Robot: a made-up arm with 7 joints.
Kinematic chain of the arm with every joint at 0, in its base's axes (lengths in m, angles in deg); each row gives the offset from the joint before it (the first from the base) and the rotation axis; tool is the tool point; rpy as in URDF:
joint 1: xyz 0 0 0.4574 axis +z
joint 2: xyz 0 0 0 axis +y
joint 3: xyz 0 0 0.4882 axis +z
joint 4: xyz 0.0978 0 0 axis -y
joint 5: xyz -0.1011 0 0.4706 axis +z
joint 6: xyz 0 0 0 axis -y
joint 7: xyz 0.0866 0 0 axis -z
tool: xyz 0 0 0 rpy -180 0 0
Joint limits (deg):
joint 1: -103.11..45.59
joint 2: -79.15..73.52
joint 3: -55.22..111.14
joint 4: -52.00..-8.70
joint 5: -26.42..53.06
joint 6: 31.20..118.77
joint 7: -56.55..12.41
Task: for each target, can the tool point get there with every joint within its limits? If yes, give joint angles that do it. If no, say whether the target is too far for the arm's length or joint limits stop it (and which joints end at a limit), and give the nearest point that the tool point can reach.
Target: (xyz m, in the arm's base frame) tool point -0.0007 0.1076 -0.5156
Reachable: no: joint limits stop it (at a limit: joint 1, joint 2, joint 4, joint 6) | nearest point 0.6237 0.6918 0.2261 | short by 1.132 m
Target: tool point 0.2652 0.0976 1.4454
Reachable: yes | joints -12.90 7.91 51.03 -13.44 18.48 41.67 -13.80
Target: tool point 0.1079 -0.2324 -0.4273
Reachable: no: joint limits stop it (at a limit: joint 2, joint 4, joint 6) | nearest point 0.3921 -0.8445 0.2246 | short by 0.938 m
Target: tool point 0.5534 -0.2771 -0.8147
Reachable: no: too far | nearest point 0.8326 -0.4169 0.2246 | short by 1.085 m
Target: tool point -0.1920 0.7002 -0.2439
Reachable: no: joint limits stop it (at a limit: joint 2, joint 3, joint 4, joint 5, joint 6) | nearest point -0.2568 0.9364 0.3970 | short by 0.686 m
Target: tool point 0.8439 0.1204 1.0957
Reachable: yes | joints -3.38 53.78 98.19 -20.28 6.87 106.97 -30.14
